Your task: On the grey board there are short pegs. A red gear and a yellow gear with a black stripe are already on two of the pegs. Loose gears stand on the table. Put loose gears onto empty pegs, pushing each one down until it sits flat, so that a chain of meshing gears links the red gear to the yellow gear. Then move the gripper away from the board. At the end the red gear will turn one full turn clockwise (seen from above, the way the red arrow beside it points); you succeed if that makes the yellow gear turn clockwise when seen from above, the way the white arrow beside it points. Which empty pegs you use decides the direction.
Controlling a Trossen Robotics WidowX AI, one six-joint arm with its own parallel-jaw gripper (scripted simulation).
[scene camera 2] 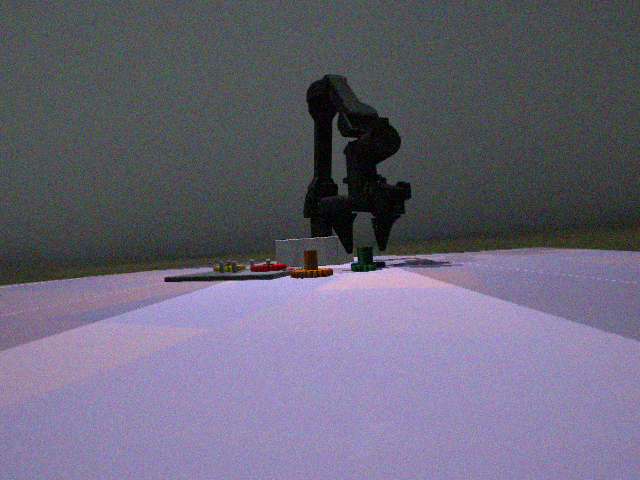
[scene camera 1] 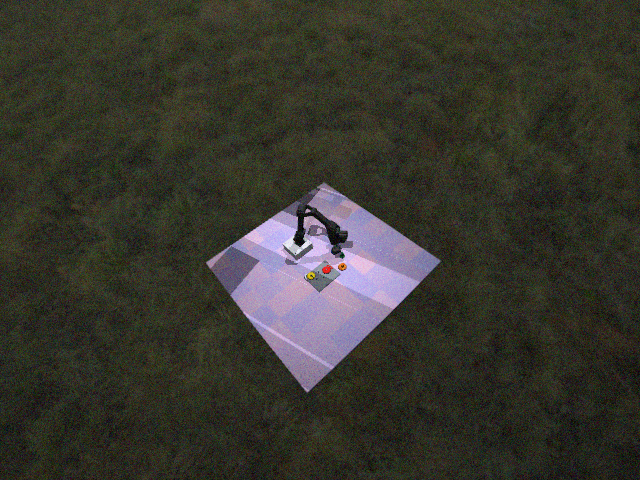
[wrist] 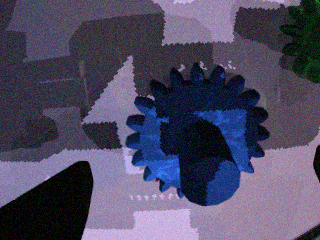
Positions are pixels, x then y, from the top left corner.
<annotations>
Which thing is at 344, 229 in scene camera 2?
My gripper.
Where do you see a blue gear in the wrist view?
198, 135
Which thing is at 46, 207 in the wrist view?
My gripper.
</annotations>
